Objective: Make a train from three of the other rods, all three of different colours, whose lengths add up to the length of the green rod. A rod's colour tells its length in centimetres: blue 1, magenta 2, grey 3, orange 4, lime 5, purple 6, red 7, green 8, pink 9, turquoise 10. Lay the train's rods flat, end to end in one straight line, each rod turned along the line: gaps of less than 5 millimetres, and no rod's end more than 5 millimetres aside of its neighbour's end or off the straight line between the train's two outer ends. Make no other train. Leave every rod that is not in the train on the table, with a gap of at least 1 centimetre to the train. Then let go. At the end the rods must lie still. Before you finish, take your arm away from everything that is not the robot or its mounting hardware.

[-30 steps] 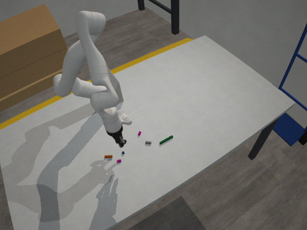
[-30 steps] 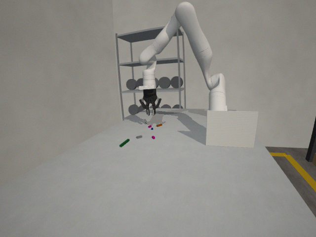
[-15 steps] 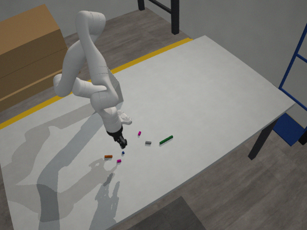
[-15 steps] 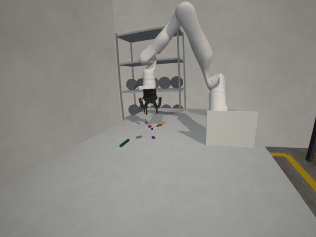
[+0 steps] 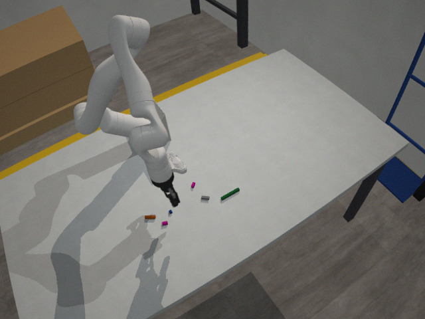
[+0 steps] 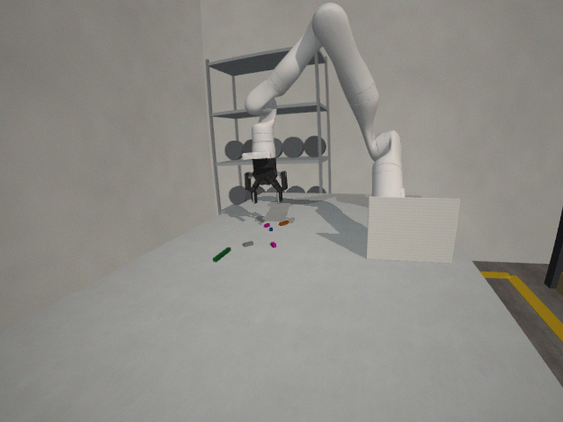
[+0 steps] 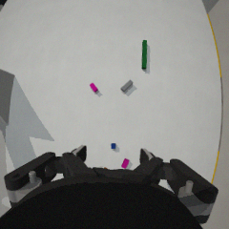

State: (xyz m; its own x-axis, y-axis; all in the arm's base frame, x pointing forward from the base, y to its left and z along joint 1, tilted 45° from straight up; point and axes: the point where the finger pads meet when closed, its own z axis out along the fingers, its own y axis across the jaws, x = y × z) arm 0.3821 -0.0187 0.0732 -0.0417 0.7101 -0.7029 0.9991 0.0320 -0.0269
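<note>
The grey rod is 130 mm to the left of my hand, 110 mm below it and 20 mm ahead of it. From my hand the other things lie so: blue rod (110 mm below, 10 mm to the right); orange rod (110 mm below, 90 mm to the right, 20 mm behind); green rod (220 mm to the left, 110 mm below, 60 mm ahead).
</note>
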